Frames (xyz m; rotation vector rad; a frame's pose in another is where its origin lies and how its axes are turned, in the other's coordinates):
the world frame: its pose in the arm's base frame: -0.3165 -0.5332 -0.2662 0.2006 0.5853 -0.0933
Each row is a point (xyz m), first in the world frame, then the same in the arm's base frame.
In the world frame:
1: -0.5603 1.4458 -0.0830
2: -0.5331 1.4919 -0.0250
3: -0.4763 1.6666 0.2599
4: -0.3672 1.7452 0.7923
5: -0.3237 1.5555 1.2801
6: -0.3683 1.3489 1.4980
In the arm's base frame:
1: -0.6179 0.9132 0.2115
2: -0.5574 0.9450 0.2510
3: -0.3316 1.0528 0.4797
4: 0.0572 1.0122 0.8654
5: 0.3287 0.7212 1.2080
6: 0.3794 0.4741 1.3770

